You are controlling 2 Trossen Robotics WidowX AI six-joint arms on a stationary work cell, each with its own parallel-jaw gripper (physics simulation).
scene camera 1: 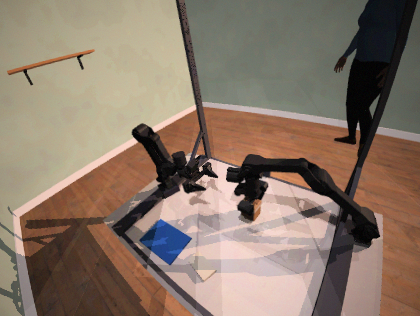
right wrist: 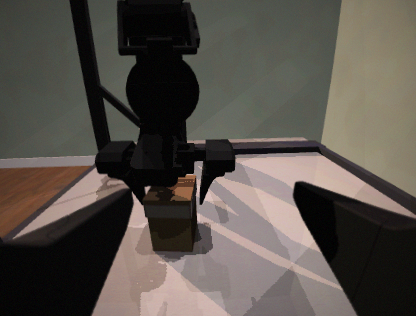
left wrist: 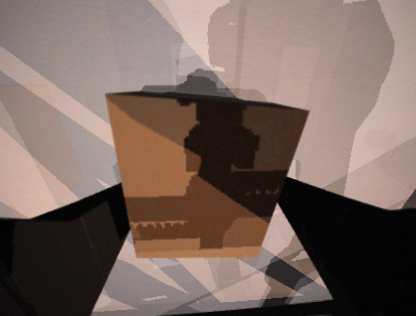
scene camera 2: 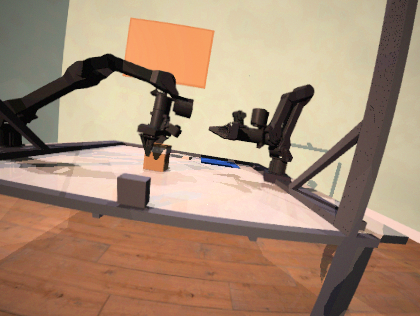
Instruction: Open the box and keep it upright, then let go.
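Seen in the pictures: left gripper, fingertip midpoint: (scene camera 1: 254, 208) (left wrist: 209, 180) (scene camera 2: 152, 154); right gripper, fingertip midpoint: (scene camera 1: 212, 183) (right wrist: 214, 192) (scene camera 2: 208, 128); left arm's base at its link origin: (scene camera 1: 361, 236) (scene camera 2: 6, 145); right arm's base at its link origin: (scene camera 1: 167, 185) (scene camera 2: 276, 173).
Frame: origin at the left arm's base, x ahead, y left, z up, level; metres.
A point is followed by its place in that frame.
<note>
A brown box (scene camera 1: 257, 211) {x 0.447, y 0.024, z 0.023 m} (scene camera 2: 156, 163) {x 0.484, y -0.015, z 0.006 m} (left wrist: 155, 165) (right wrist: 172, 235) {x 0.517, y 0.010, z 0.011 m} with a pale band below its top stands upright on the table. Its lid looks closed in the right wrist view. My left gripper (scene camera 1: 251, 206) {x 0.463, y 0.014, z 0.028 m} (scene camera 2: 154, 154) {x 0.463, y 0.014, z 0.028 m} (left wrist: 209, 180) {x 0.463, y 0.014, z 0.028 m} (right wrist: 172, 203) {x 0.463, y 0.014, z 0.028 m} is open and points down, low over the box, with one finger on each side of its upper part. Whether a finger touches it I cannot tell. My right gripper (scene camera 1: 210, 182) {x 0.654, y 0.039, z 0.155 m} (scene camera 2: 211, 129) {x 0.654, y 0.039, z 0.155 m} is open and empty, raised above the table and apart from the box, facing it.
A blue square (scene camera 1: 166, 242) {x 0.774, y 0.312, z -0.012 m} (scene camera 2: 219, 161) {x 0.801, y 0.322, z -0.012 m} lies flat on the table (scene camera 1: 295, 280) {x 0.232, y 0.249, z -0.020 m}, with a small cream piece (scene camera 1: 206, 273) {x 0.541, y 0.354, z -0.005 m} near it. A grey block (scene camera 2: 132, 191) {x 0.482, y -0.288, z 0.014 m} sits at the near table edge. Dark frame posts (scene camera 1: 192, 75) {x 0.902, y -0.323, z 0.553 m} (scene camera 2: 380, 100) {x 0.894, y -0.345, z 0.246 m} rise at the table's corners.
</note>
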